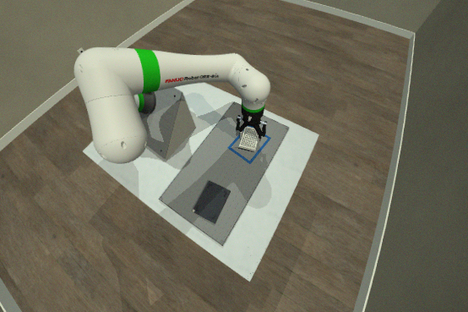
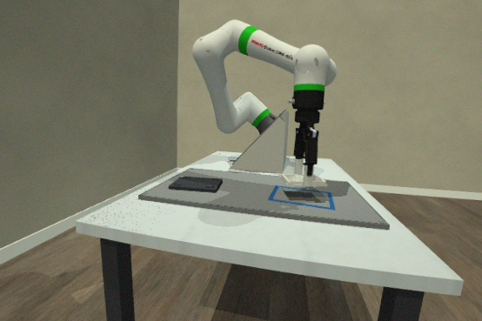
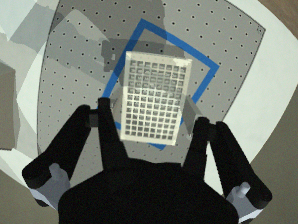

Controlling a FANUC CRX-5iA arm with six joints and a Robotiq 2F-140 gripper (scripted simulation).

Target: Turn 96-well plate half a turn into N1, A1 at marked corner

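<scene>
My gripper is now 10 mm short of the dark plate nest N1, 360 mm to the left of it and 70 mm above it. The rest, counted from my hand: white A1 corner mark 30 mm behind, 440 mm to the right, 60 mm below; then white 96-well plate 20 mm below.
</scene>
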